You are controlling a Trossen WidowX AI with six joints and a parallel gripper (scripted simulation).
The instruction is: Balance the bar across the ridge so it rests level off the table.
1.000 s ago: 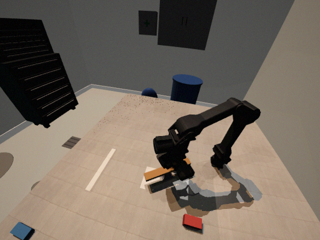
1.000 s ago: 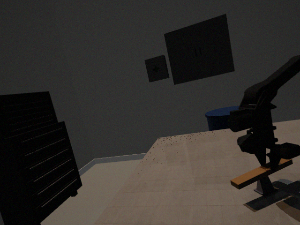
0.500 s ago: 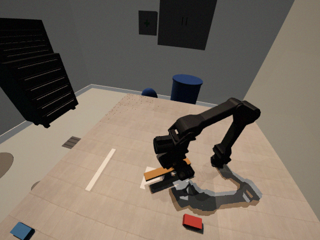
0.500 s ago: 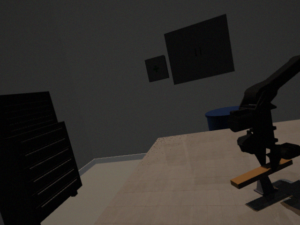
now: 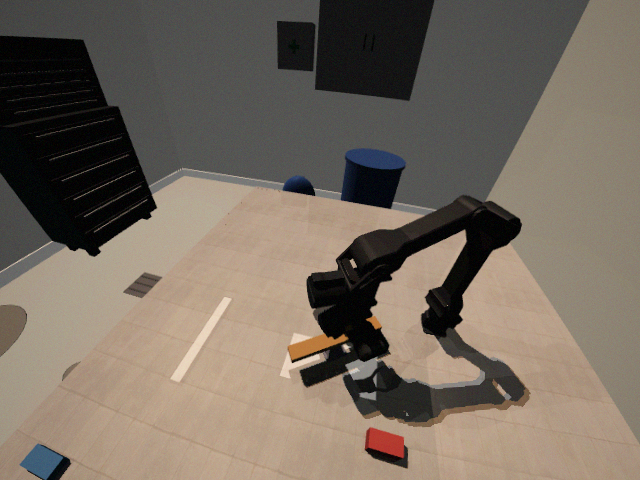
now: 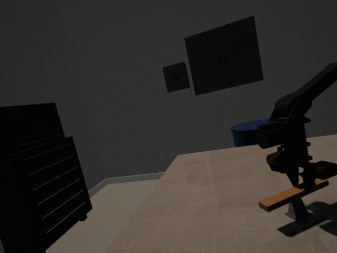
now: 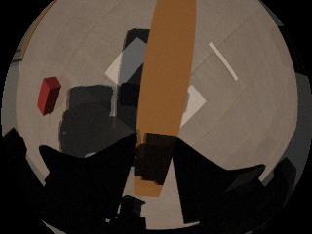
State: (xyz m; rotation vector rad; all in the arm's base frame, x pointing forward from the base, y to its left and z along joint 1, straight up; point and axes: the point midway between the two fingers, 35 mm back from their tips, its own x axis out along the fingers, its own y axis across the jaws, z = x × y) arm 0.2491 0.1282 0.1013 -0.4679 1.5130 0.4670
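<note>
My gripper tip is 2 cm short of the orange bar and 2 cm to the right of it. Round my gripper tip: red block: 10 cm behind, 18 cm to the left, 5 cm below; blue block: 49 cm ahead, 37 cm to the left, 6 cm below.
</note>
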